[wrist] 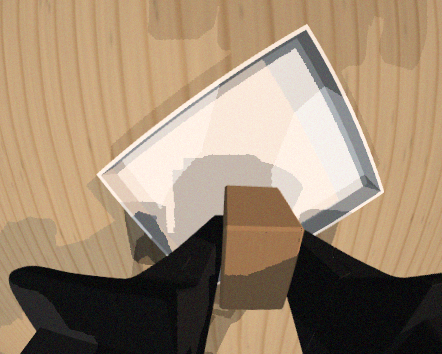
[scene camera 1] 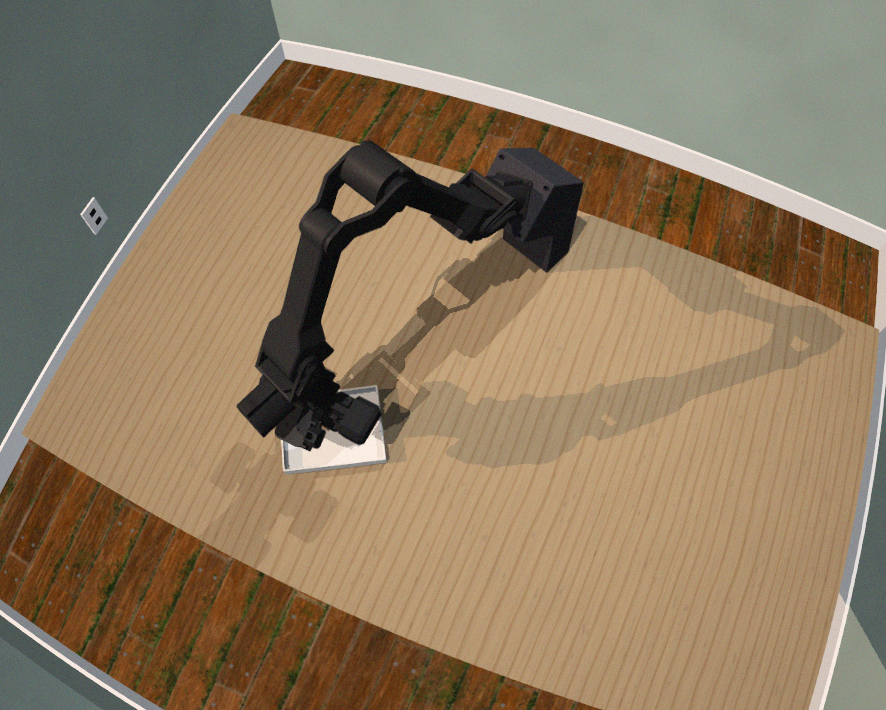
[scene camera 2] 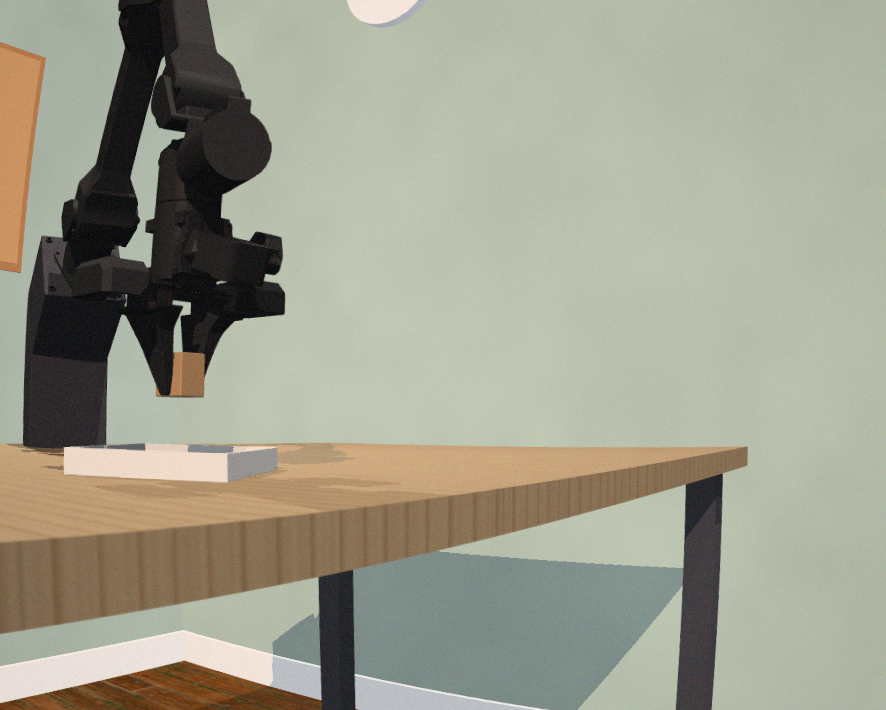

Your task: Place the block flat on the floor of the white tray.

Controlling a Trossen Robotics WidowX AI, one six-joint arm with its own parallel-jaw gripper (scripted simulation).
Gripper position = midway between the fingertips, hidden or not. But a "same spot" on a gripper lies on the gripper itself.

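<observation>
The gripper can be seen in the wrist view, in scene camera 1 and in scene camera 2 (178,395). On the gripper, (scene camera 1: 330,423) and (wrist: 93,324) are the same spot. There's a white tray too, and it's visible in the wrist view, in scene camera 1 and in scene camera 2 (210,463). On the white tray, (wrist: 281,119) and (scene camera 1: 306,450) are the same spot.
</observation>
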